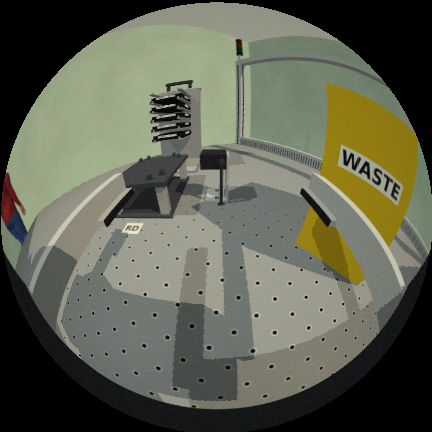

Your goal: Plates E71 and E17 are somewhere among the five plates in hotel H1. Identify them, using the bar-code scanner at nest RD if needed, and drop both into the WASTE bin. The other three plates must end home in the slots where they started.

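Frame: origin at the arm's base, x ahead, y left, z up, level; metres.
Seen in the pictures: gripper, fingertip midpoint: [216, 176].
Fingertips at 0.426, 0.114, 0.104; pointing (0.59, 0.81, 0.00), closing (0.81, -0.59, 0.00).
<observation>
A point is followed by its place in that frame, as x, y, z.
The hotel [196, 122] {0.609, 0.478, 0.146} stands at the back, left of centre, with dark flat plates [171, 119] {0.523, 0.475, 0.164} on its stacked levels; their codes are too small to read. The nest [155, 171] {0.414, 0.266, 0.073} is a dark raised platform with small pegs and no plate on it, behind the RD label [132, 228] {0.350, 0.224, 0.013}. The black scanner head [213, 159] {0.491, 0.212, 0.086} is on a post just right of the nest. The yellow WASTE bin [370, 125] {0.522, 0.020, 0.182} is at the right, partly hidden by the right finger; its inside does not show. My gripper [216, 176] {0.426, 0.114, 0.104} is open and empty, in front of the nest and scanner.
The perforated deck [275, 299] {0.437, 0.036, 0.013} lies below the fingers, crossed by shadows. A signal light [239, 47] {1.013, 0.688, 0.747} tops a frame post behind the scanner. A low grille [280, 151] {1.004, 0.400, 0.029} runs along the back right. A person in a red top [12, 200] stands at the far left.
</observation>
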